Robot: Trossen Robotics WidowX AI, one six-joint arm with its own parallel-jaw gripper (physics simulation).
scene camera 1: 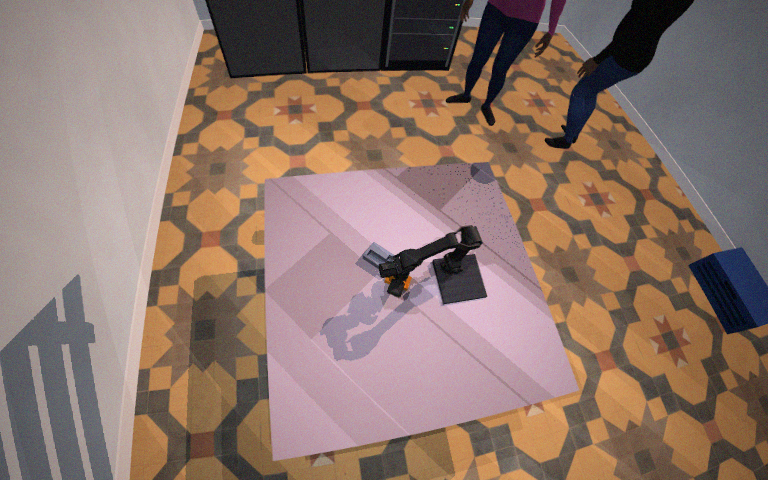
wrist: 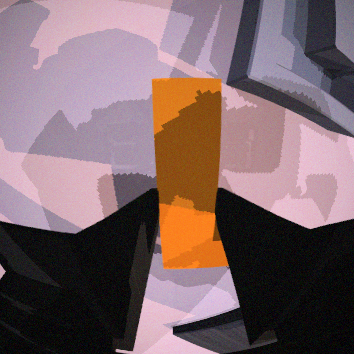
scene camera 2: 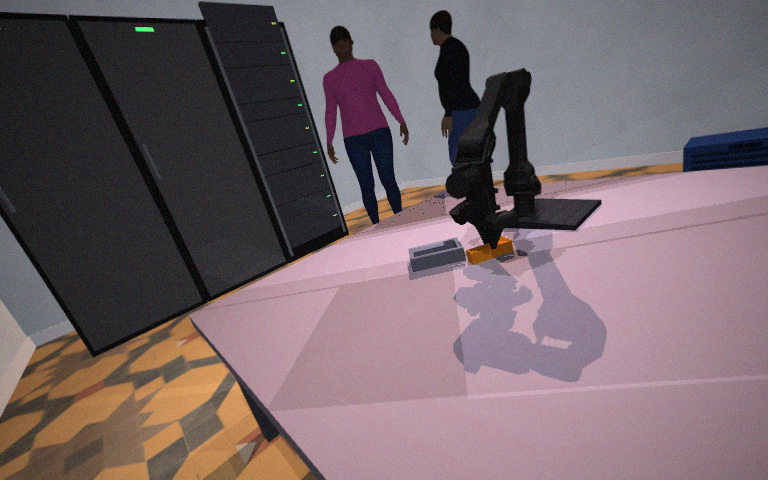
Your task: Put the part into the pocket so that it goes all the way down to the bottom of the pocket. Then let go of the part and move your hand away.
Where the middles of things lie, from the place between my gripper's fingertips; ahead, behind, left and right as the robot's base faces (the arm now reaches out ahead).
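The orange part (wrist: 186, 110) is 1 cm below my hand. As for the grey pocket block (scene camera 2: 448, 251), my hand is 1 cm above it, 3 cm short of it and 14 cm to the left of it.
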